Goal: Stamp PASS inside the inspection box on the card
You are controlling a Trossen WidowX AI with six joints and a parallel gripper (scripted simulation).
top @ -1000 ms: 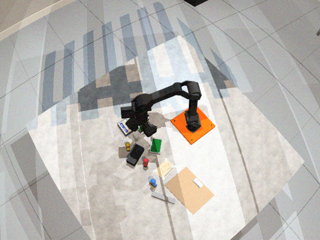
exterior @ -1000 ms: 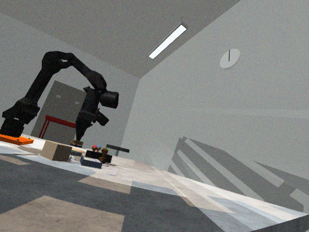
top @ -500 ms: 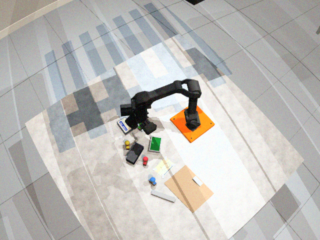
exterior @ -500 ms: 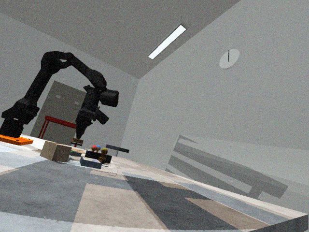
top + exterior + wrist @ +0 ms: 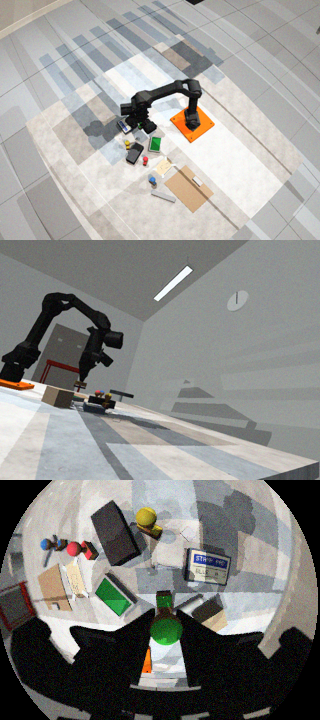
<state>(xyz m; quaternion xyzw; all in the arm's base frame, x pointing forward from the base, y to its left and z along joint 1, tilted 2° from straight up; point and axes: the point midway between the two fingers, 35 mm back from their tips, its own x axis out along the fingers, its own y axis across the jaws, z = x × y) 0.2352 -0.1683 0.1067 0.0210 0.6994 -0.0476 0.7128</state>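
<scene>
The green ink pad is 110 mm to the left of my gripper tip and 80 mm below it. Round my gripper tip: marker 70 mm below, 60 mm behind, 10 mm to the right; green-knobbed stamp right at my gripper tip; dark tin 90 mm to the right, 70 mm below, 50 mm ahead.
</scene>
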